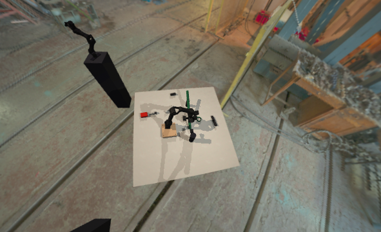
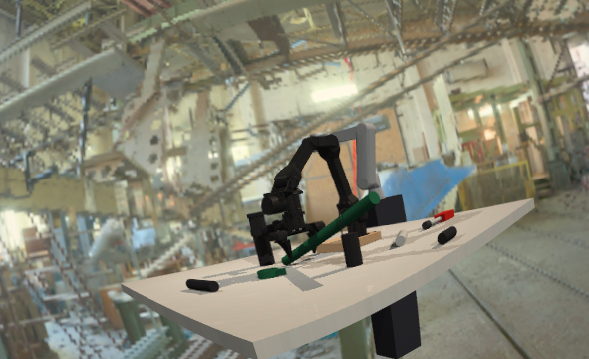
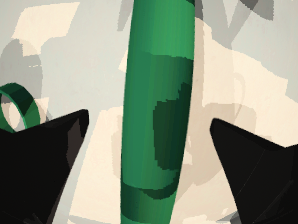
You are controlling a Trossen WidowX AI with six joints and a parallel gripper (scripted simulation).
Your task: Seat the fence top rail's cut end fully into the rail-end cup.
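Now: the short green piece 140 mm ahead of my gripper tip, 30 mm to the left of it and 20 mm below it. The rest, counted from my gripper tip: grey piece 280 mm behind, 190 mm to the left, 20 mm below; then black loop-cap post 20 mm behind, 270 mm to the left, 70 mm above; then red-handled tool 550 mm behind, 110 mm to the left, 20 mm below.
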